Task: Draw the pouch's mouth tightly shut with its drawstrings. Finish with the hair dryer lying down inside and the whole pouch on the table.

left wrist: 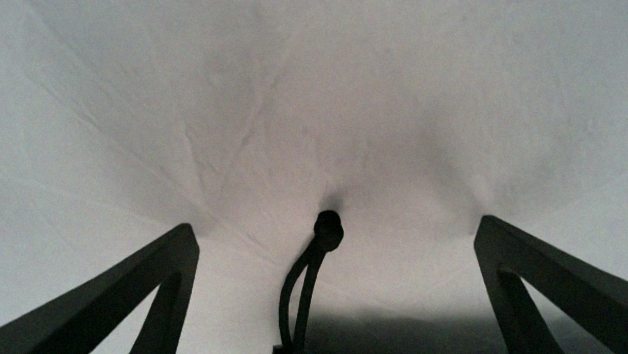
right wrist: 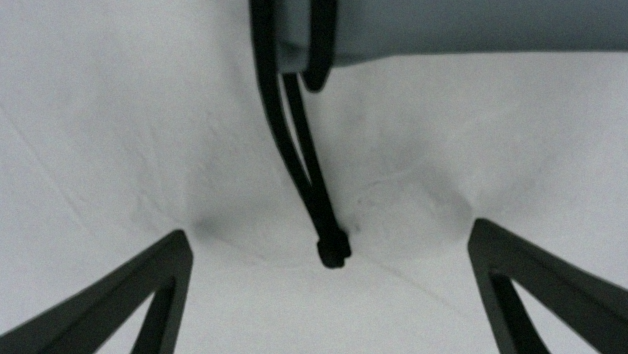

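Note:
My left gripper (left wrist: 333,232) is open, its fingers wide apart on either side of a knotted black drawstring end (left wrist: 328,231). Two black cords run down from that knot to the bottom edge of the left wrist view. My right gripper (right wrist: 328,237) is open too, with the other drawstring's knotted end (right wrist: 333,249) between its spread fingers, touching neither. Its two cords run up to the grey-blue pouch (right wrist: 450,27), part of which shows along the top of the right wrist view. The hair dryer does not show in either view, and the pouch's mouth cannot be made out.
A whitish, faintly creased table surface (left wrist: 400,125) (right wrist: 125,125) lies behind the cords in both views. A dark, blurred band (left wrist: 410,332) crosses the bottom of the left wrist view, right of the cords.

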